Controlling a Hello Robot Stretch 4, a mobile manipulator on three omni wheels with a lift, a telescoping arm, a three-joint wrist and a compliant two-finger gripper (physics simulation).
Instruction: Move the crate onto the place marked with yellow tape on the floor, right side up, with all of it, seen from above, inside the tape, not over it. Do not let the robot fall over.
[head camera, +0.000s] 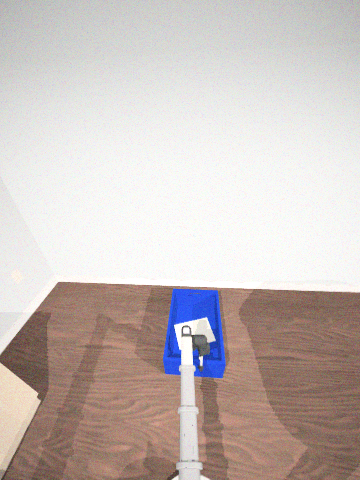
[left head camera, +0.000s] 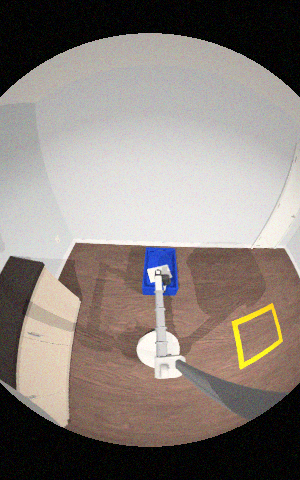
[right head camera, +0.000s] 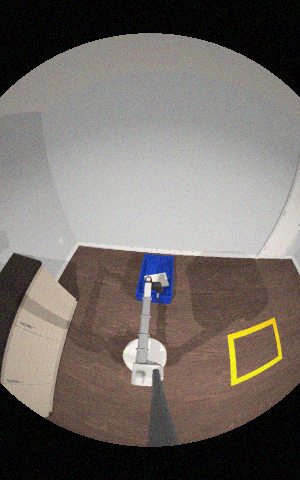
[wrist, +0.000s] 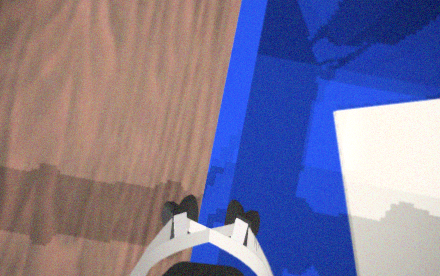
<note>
In view: my gripper (wrist: 211, 212), a blue crate (head camera: 185, 307) and a white flat box (wrist: 382, 149).
The blue crate is seen too in the left head camera view (left head camera: 154, 256), in the right head camera view (right head camera: 151, 264) and in the wrist view (wrist: 275, 151).
</note>
